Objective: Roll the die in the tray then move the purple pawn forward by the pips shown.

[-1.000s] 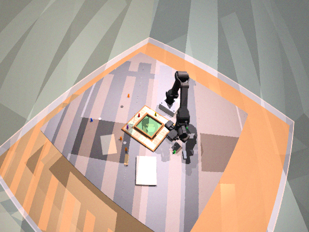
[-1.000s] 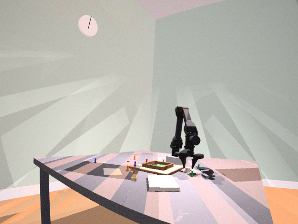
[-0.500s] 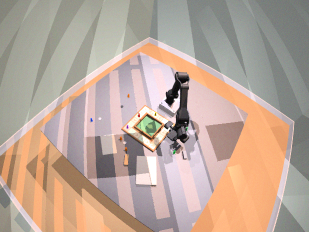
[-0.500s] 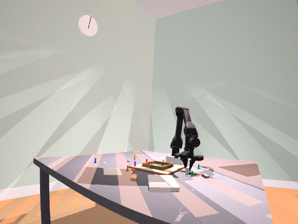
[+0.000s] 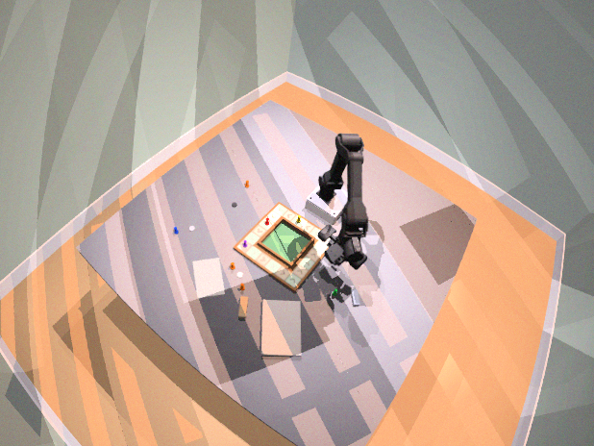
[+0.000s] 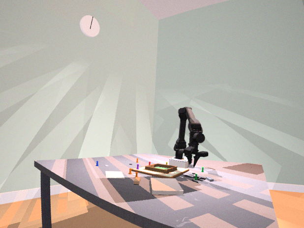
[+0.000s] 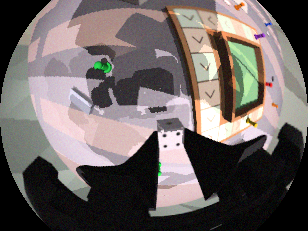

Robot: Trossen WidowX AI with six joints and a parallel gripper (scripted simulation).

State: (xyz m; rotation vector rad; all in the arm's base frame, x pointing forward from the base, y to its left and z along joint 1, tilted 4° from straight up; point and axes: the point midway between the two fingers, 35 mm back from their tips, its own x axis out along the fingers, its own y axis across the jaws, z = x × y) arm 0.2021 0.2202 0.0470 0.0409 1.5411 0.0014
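Right now my gripper tip is 190 mm short of the purple pawn, 290 mm to the left of it and 30 mm above it. Round my gripper tip: grey block 50 mm ahead, 140 mm to the left, 50 mm below; then green-floored tray 70 mm ahead, 190 mm to the right, 50 mm below; then red pawn 60 mm ahead, 300 mm to the right, 30 mm below.
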